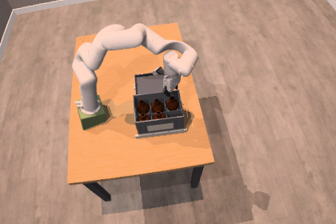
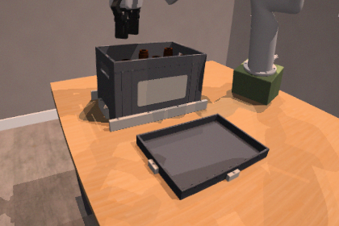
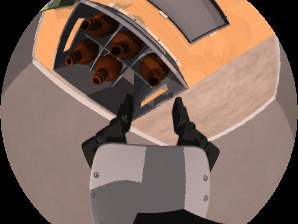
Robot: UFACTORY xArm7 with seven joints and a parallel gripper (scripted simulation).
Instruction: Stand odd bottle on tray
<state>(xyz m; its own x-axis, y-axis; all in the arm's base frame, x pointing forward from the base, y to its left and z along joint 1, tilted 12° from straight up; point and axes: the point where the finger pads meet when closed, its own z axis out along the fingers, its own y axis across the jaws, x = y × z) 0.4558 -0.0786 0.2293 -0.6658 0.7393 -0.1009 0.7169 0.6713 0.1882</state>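
My gripper is now 16 cm above the glass bottle. Round my hand: crate (16 cm below, 9 cm behind, 4 cm to the right); then dark tray (23 cm to the left, 23 cm below, 9 cm behind).
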